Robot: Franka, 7 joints.
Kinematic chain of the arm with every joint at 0, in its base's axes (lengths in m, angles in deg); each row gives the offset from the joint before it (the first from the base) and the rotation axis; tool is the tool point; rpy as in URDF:
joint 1: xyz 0 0 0.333 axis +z
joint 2: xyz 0 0 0 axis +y
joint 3: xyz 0 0 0.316 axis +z
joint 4: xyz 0.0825 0 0 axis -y
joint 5: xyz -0.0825 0 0.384 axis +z
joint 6: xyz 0 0 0 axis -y
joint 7: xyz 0.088 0 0 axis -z
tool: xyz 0 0 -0.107 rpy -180 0 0
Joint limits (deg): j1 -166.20..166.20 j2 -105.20..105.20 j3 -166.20..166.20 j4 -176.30..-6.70 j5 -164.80..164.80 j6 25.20..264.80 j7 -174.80..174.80
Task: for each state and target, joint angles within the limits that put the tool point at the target. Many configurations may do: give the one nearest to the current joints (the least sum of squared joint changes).
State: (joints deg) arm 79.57 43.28 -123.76 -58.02 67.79 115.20 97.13
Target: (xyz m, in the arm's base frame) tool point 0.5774 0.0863 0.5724
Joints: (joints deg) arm 84.34 49.75 -107.21 -100.44 60.43 98.24 97.13
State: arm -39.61 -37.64 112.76 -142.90 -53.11 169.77 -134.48
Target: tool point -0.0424 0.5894 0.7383
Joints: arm -32.19 -0.83 119.32 -95.55 -48.08 180.86 -134.48
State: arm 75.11 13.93 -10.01 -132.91 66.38 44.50 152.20
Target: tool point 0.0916 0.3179 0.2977
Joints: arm 68.99 12.09 -16.10 -143.59 60.42 40.96 152.20
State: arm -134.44 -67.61 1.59 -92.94 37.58 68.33 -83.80
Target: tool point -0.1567 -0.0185 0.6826
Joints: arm -141.68 -63.25 -20.89 -127.30 23.94 58.74 -83.80
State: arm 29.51 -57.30 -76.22 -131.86 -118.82 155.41 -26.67
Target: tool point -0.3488 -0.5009 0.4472
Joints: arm -20.05 -64.41 -89.17 -111.38 -118.44 153.42 -26.67
